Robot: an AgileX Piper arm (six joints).
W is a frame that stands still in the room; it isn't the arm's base.
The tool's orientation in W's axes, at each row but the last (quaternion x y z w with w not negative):
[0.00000, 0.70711, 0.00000, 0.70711]
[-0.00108, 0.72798, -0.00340, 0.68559]
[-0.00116, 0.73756, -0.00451, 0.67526]
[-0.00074, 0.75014, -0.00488, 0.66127]
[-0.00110, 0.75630, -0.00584, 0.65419]
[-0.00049, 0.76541, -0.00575, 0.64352]
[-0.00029, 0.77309, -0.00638, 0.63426]
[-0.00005, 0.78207, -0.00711, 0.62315]
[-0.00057, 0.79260, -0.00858, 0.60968]
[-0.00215, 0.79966, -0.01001, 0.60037]
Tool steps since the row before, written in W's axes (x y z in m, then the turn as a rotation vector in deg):
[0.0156, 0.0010, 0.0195, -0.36, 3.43, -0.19]
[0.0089, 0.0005, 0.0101, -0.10, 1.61, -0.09]
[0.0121, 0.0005, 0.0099, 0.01, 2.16, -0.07]
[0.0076, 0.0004, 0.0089, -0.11, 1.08, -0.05]
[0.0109, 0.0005, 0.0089, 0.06, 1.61, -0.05]
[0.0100, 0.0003, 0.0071, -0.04, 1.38, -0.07]
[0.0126, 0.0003, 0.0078, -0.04, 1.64, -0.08]
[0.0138, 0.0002, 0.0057, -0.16, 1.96, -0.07]
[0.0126, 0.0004, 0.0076, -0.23, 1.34, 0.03]
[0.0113, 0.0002, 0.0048, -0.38, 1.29, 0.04]
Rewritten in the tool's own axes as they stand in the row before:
[-0.0195, 0.0010, 0.0156, 0.19, 3.43, -0.36]
[-0.0106, 0.0005, 0.0083, 0.09, 1.61, -0.10]
[-0.0109, 0.0005, 0.0112, 0.05, 2.16, 0.01]
[-0.0098, 0.0004, 0.0064, 0.06, 1.08, -0.11]
[-0.0104, 0.0005, 0.0095, 0.03, 1.61, 0.05]
[-0.0087, 0.0003, 0.0086, 0.06, 1.38, -0.04]
[-0.0101, 0.0003, 0.0108, 0.07, 1.64, -0.04]
[-0.0086, 0.0003, 0.0122, 0.09, 1.96, -0.16]
[-0.0106, 0.0004, 0.0102, 0.01, 1.34, -0.25]
[-0.0078, 0.0002, 0.0095, 0.05, 1.29, -0.39]

